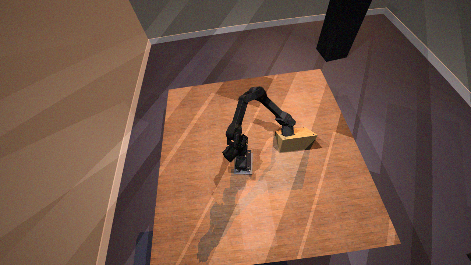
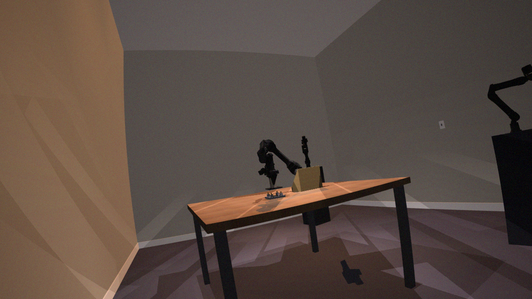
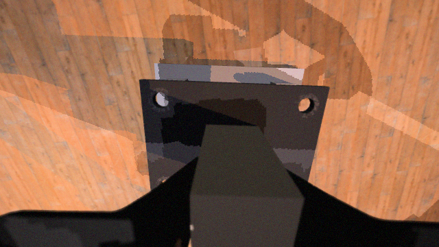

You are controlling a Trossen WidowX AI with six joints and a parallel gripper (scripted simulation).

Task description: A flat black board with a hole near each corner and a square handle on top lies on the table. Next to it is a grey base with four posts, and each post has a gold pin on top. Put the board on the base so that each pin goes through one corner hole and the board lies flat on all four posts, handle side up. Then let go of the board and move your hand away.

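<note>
The grey base lies 9 cm below my gripper tip. Round my gripper tip: black board (right at my gripper tip).
</note>
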